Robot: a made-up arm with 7 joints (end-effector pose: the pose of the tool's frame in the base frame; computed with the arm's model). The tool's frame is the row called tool.
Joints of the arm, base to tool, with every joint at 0 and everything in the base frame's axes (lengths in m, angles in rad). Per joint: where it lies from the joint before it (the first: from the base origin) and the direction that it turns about. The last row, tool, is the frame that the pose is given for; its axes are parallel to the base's.
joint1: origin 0 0 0.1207 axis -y
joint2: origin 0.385 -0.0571 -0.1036 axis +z
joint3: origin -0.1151 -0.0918 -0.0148 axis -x
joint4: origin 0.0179 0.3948 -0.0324 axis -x
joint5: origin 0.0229 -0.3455 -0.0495 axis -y
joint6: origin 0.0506 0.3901 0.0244 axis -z
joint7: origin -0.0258 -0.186 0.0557 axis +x
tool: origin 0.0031 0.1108 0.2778
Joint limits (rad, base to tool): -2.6..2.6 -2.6..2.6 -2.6..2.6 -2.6..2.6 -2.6..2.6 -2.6..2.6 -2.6..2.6
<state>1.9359 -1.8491 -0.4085 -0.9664 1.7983 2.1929 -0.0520</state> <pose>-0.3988 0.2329 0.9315 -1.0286 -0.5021 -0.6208</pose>
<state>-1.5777 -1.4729 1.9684 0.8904 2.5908 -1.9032 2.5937</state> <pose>-0.7799 0.3207 0.1329 0.3296 -1.6526 -0.2719</pose>
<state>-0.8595 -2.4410 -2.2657 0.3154 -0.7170 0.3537 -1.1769</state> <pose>0.3637 0.1892 0.2566 -0.1373 0.1455 -1.6954</pose>
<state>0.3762 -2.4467 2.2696 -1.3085 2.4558 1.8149 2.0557</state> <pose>0.1520 0.2291 -0.6256 -0.2714 -2.3119 0.9977</pose>
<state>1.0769 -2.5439 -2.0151 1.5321 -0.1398 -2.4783 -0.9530</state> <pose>-0.1627 0.2386 0.4846 -1.0347 -1.2753 -0.8970</pose>
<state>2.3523 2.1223 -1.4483 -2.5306 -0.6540 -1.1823 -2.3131</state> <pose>-0.7480 -0.0482 0.2502 0.3101 -0.9332 1.2551</pose>
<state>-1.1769 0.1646 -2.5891 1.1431 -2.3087 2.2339 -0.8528</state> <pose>0.2219 -0.1997 -0.1902 -1.5030 1.7233 1.9001</pose>
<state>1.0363 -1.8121 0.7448 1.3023 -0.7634 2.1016 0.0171</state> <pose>0.8512 -0.2981 0.3779 1.4016 -0.7628 1.7680</pose>
